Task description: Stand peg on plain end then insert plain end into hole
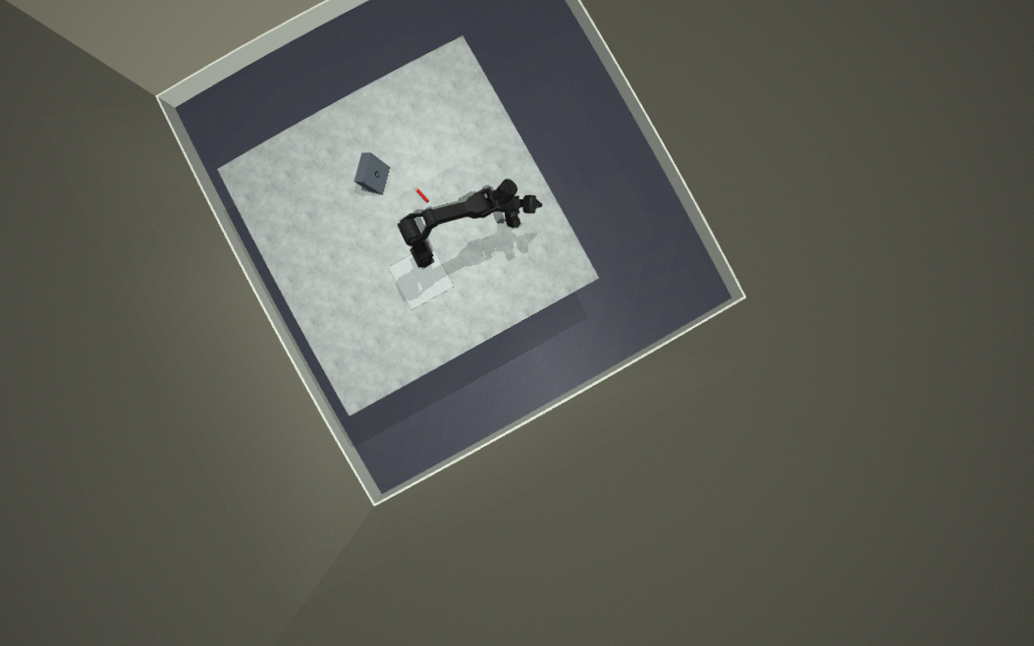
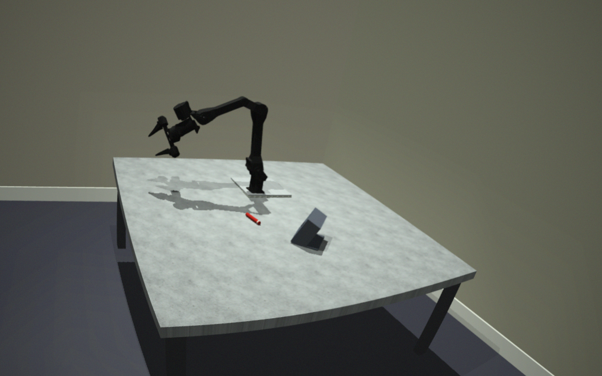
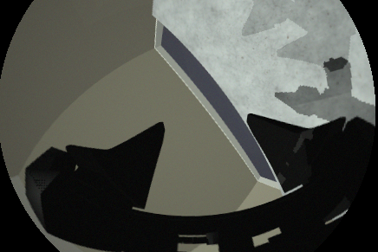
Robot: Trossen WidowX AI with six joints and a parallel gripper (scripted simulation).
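My gripper tip is now 380 mm short of the red peg, 360 mm to the right of it and 170 mm above it. Round my gripper tip: grey sloped panel 530 mm ahead, 490 mm to the left, 130 mm below.
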